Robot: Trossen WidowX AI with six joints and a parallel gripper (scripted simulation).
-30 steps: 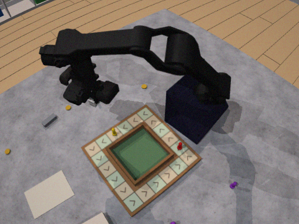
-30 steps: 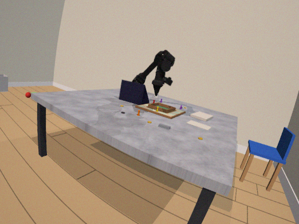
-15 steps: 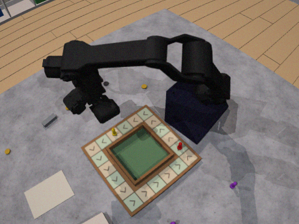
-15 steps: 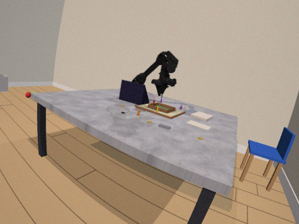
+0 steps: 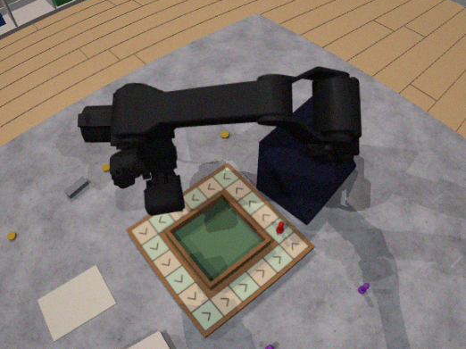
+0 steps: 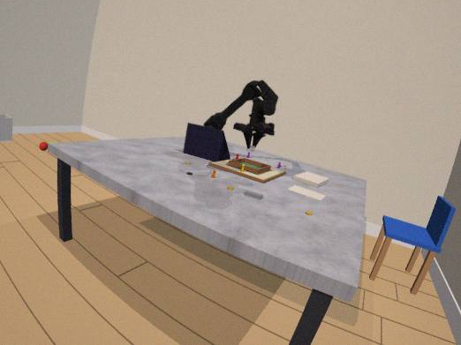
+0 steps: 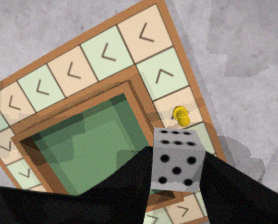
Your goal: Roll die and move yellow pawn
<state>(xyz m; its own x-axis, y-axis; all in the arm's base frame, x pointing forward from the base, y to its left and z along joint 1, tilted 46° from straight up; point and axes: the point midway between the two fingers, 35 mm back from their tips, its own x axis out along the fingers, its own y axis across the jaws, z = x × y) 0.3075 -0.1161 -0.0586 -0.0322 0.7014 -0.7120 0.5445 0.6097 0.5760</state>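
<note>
Right now my gripper tip is 9 cm above the yellow pawn, 2 cm past it and 1 cm to the left of it. From my gripper tip the other things lie so: green tray 11 cm below, 10 cm to the left, 2 cm behind; then white die right at my gripper tip; then orange pawn 18 cm to the right, 10 cm below, 6 cm behind.
</note>
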